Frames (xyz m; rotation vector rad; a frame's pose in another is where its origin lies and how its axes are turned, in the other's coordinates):
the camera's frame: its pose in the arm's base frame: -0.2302 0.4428 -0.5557 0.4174 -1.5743 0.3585
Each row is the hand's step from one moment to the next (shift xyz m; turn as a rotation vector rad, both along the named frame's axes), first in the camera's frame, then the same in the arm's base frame.
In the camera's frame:
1: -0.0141 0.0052 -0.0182 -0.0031 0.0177 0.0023
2: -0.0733 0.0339 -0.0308 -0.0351 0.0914 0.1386
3: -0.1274 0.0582 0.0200 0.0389 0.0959 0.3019
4: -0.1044 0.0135 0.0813 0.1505 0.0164 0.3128
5: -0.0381 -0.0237 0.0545 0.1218 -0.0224 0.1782
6: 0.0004 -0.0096 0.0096 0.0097 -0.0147 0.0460
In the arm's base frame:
1: 0.0140 0.0138 -0.0131 -0.0103 0.0146 -0.0027
2: 0.0131 0.0477 -0.0709 -0.1643 0.0167 -0.0390
3: -0.0416 0.0476 -0.1266 -0.3123 -0.0597 0.0275
4: -0.0751 -0.0217 -0.1076 -0.2874 -0.1399 0.1363
5: -0.0357 -0.0449 -0.0412 -0.1497 -0.1093 0.1128
6: -0.0039 -0.0130 -0.0003 -0.0338 -0.0351 0.0072

